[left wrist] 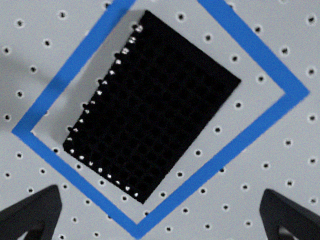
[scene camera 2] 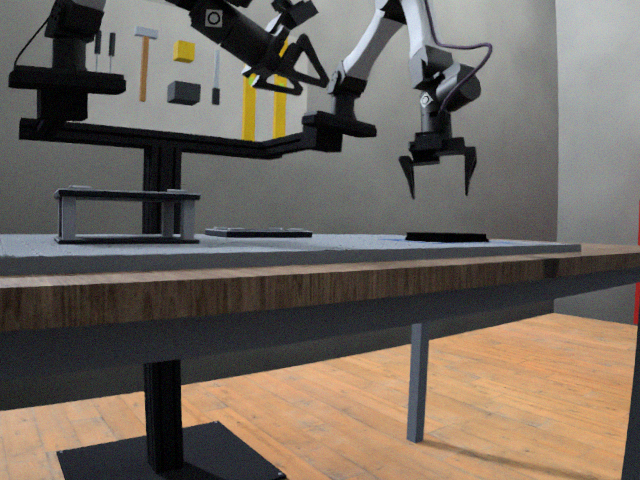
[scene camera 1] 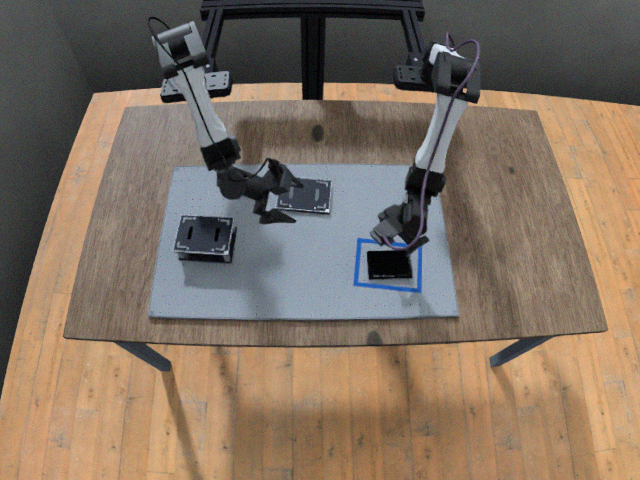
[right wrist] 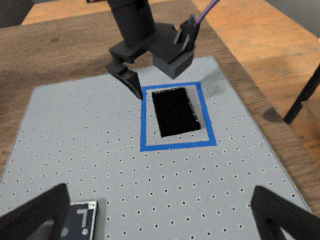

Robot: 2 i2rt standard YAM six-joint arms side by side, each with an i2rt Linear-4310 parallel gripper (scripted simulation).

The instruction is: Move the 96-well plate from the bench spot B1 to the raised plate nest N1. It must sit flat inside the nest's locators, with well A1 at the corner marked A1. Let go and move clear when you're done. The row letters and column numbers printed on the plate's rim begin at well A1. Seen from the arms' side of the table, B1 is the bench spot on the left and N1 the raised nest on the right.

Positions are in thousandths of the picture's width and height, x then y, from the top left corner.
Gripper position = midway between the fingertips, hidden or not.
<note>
In view: my left gripper (scene camera 2: 687, 411), my right gripper (scene camera 2: 490, 186), a black 96-well plate (scene camera 1: 618, 553) and a low dark fixture (scene camera 1: 476, 416).
The black 96-well plate also shows in the left wrist view (left wrist: 417, 544), in scene camera 2 (scene camera 2: 643, 493) and in the right wrist view (right wrist: 548, 477). My left gripper shows as well in the left wrist view (left wrist: 502, 819) and in the right wrist view (right wrist: 495, 356). My right gripper is seen too in scene camera 1 (scene camera 1: 468, 426) and in the right wrist view (right wrist: 505, 806).
</note>
